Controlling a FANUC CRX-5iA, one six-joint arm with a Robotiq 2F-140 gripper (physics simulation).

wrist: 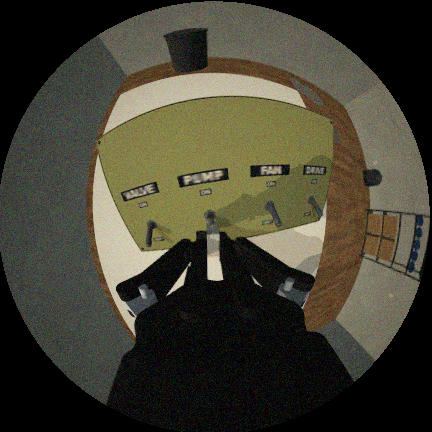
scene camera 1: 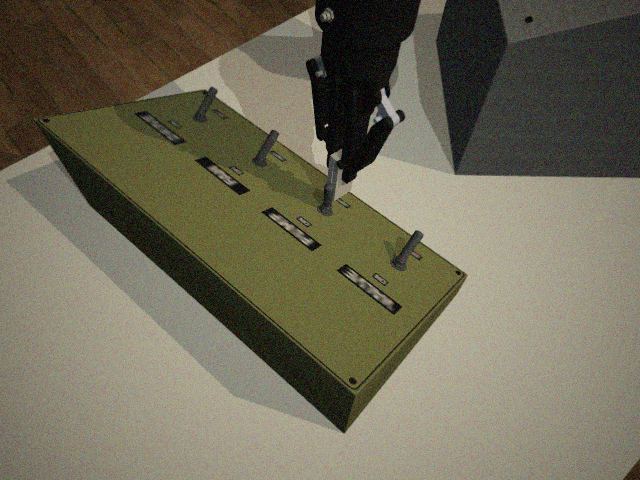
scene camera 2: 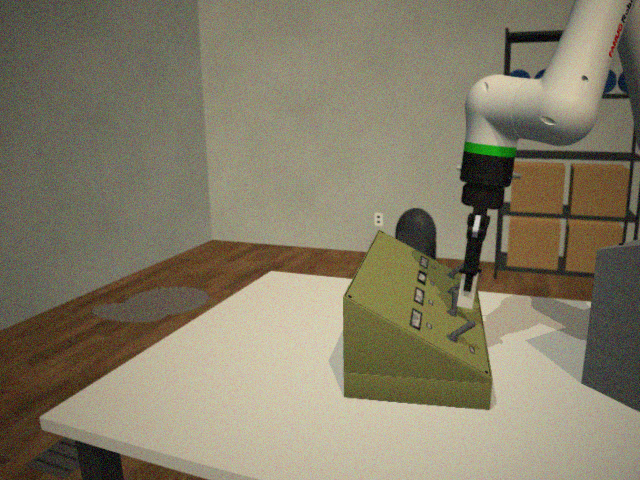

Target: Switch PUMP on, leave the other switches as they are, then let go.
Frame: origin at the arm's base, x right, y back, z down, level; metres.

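Seen in the pictures: gripper, fingertip midpoint: [wrist: 210,229] [scene camera 1: 338,192] [scene camera 2: 464,306].
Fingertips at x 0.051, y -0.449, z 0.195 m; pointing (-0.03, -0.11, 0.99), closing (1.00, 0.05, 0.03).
Note:
Offsets run from my fingertips to a thing's top centre. Level surfaces: height alone.
The olive sloped switch panel [scene camera 1: 206,217] [scene camera 2: 387,304] [wrist: 225,130] carries the PUMP lever {dx -0.001, dy -0.019, dz -0.032 m} [scene camera 1: 326,199] [scene camera 2: 453,303] [wrist: 210,218]. This lever stands more upright than the others, between the OFF lean and ON. My gripper [scene camera 1: 339,178] [scene camera 2: 466,297] [wrist: 210,229] is shut and empty. Its tips are against or very near the lever, on its OFF side; exact contact is hard to see. The VALVE lever {dx -0.119, dy +0.004, dz -0.020 m} [scene camera 1: 407,250] [scene camera 2: 461,330] [wrist: 149,234], FAN lever {dx +0.120, dy -0.017, dz -0.020 m} [scene camera 1: 266,147] [wrist: 273,214] and DRIVE lever {dx +0.239, dy -0.027, dz -0.020 m} [scene camera 1: 205,105] [wrist: 315,206] lean toward OFF. PUMP's OFF mark is hidden in the wrist view.
The panel stands on a white table {dz +0.112 m} [scene camera 1: 155,413] [scene camera 2: 232,392]. A large grey block [scene camera 1: 558,113] [scene camera 2: 615,320] stands on the low-edge side of the panel. A dark bin [scene camera 2: 415,232] [wrist: 187,50] and a shelf rack [scene camera 2: 563,211] are beyond the table.

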